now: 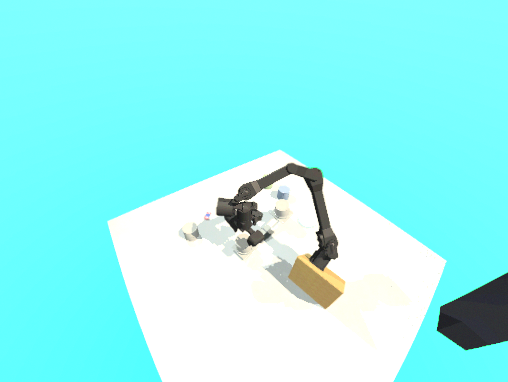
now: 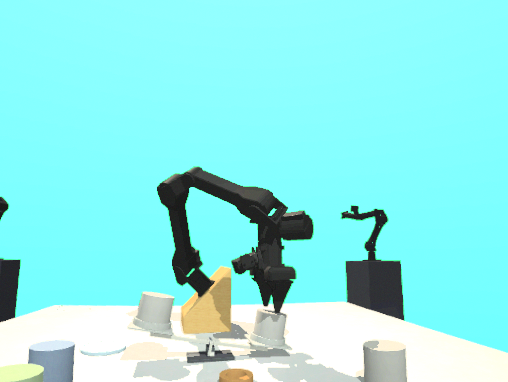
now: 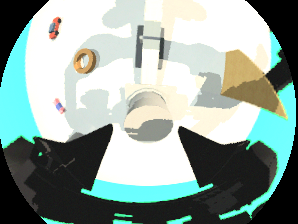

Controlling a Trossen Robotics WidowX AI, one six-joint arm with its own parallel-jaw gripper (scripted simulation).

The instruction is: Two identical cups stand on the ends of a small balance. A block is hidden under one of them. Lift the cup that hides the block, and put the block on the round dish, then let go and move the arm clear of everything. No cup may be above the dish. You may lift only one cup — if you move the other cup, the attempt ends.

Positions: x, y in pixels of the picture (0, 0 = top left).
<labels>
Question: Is my gripper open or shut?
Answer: Open.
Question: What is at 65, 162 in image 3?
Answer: My gripper.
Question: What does my gripper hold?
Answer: Nothing.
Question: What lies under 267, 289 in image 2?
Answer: My gripper.
</labels>
